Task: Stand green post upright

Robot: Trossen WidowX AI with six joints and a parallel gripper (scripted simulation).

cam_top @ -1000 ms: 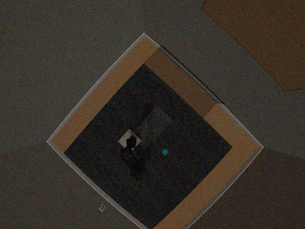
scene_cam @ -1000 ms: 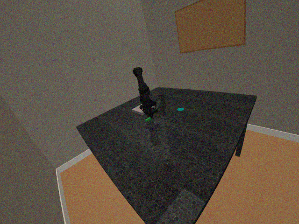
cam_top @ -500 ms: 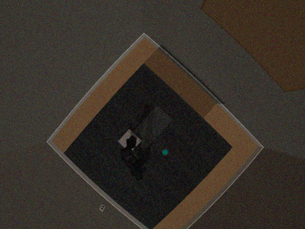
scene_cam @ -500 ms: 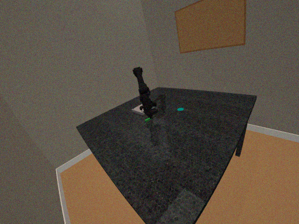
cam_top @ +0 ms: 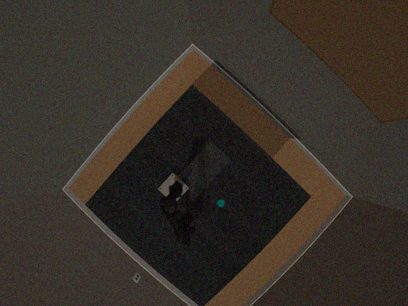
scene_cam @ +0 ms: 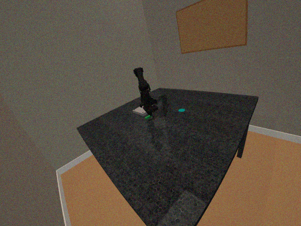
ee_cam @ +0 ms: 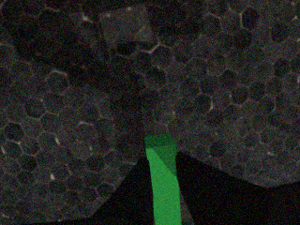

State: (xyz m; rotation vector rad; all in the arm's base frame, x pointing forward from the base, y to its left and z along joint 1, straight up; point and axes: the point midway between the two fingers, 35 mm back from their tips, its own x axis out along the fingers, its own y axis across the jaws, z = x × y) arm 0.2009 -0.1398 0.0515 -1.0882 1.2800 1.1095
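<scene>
Now: the cyan circle 140 mm ahead of my gripper tip, 250 mm to the left of it and 40 mm below it. Also, from my gripper tip: green post: 20 mm to the right.
</scene>
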